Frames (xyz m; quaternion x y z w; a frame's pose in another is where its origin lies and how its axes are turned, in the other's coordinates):
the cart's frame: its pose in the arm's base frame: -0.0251 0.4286 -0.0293 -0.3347 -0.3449 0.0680 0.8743
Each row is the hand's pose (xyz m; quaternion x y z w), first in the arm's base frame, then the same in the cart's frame.
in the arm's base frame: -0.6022 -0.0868 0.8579 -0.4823 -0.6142 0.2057 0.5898
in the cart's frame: -0.1201 -1.0206 0.5742 -0.1951 -0.3696 0.1005 0.9029
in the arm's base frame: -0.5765 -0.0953 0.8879 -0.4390 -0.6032 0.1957 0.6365
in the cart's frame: -0.0870 -1.0432 0.5691 -0.1443 -0.3435 0.0773 0.9248
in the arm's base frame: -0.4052 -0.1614 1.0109 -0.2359 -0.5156 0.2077 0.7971
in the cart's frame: 0.0875 -1.1525 0.4886 0.0971 -0.2293 0.0362 0.9678
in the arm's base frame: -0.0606 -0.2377 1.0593 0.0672 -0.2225 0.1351 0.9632
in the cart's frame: 0.3472 -1.2030 0.2500 0.4126 0.0879 -0.0450 0.9055
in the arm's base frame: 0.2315 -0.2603 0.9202 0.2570 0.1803 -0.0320 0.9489
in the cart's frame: 0.4816 -1.0997 -0.0264 0.5435 0.4781 -0.1208 0.6792
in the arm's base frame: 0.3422 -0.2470 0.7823 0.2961 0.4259 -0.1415 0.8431
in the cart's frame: 0.4927 -0.9899 -0.1653 0.5212 0.6904 -0.1406 0.4815
